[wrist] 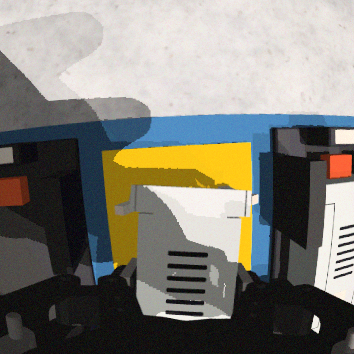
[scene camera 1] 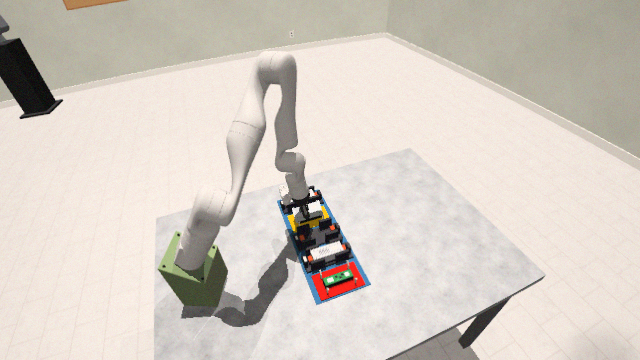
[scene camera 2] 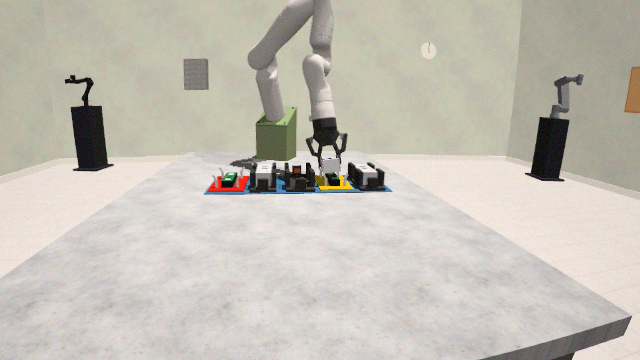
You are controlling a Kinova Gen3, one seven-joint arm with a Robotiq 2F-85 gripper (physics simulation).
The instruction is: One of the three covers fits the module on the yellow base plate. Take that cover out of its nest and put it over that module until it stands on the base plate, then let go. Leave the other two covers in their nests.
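Frame: origin at the arm's base, x ahead, y left, z up, level; centimetres.
Where they show: gripper, fingertip midpoint: (wrist: 185, 276) (scene camera 1: 305, 213); arm's base, link origin: (scene camera 1: 189, 257) (scene camera 2: 275, 115).
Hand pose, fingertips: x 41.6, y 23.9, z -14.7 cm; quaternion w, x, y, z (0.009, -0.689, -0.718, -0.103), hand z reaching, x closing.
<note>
Each offset is from my fingertips to the top centre of the thing. "spot": to the spot under its first point.
My gripper (scene camera 1: 305, 212) (scene camera 2: 330, 160) (wrist: 185, 276) is shut on a white cover @(dx +0.8, dy -0.1, dz +4.3 cm) (scene camera 2: 330, 166) (wrist: 187, 240) with several dark slots. The cover hangs over the yellow base plate (scene camera 2: 344, 186) (wrist: 225, 159). In scene camera 2 the dark and green module @(spot: dx +6.4, dy +0.5, dz -2.3 cm) (scene camera 2: 332, 179) shows under the cover, whose lower edge is above the plate. In the wrist view the cover hides the module. One white cover @(dx +4.4, dy -20.7, dz +0.1 cm) (scene camera 1: 327, 251) (scene camera 2: 265, 173) lies in the nest on the red plate's side. Another white cover @(dx -0.2, dy +11.1, dz +0.1 cm) (scene camera 2: 366, 172) (wrist: 341, 242) lies in the nest beyond the yellow plate. The middle nest @(spot: dx +2.9, dy -11.4, dz -3.9 cm) (scene camera 1: 318, 238) (scene camera 2: 300, 183) is empty.
A red base plate (scene camera 1: 320, 293) (scene camera 2: 212, 187) with posts and a green module (scene camera 1: 338, 278) (scene camera 2: 230, 179) is at one end of the blue board (scene camera 1: 316, 298). Black nest walls (wrist: 62, 210) (wrist: 292, 195) stand on both sides of the yellow plate. The green robot pedestal (scene camera 1: 218, 277) (scene camera 2: 271, 142) stands behind.
</note>
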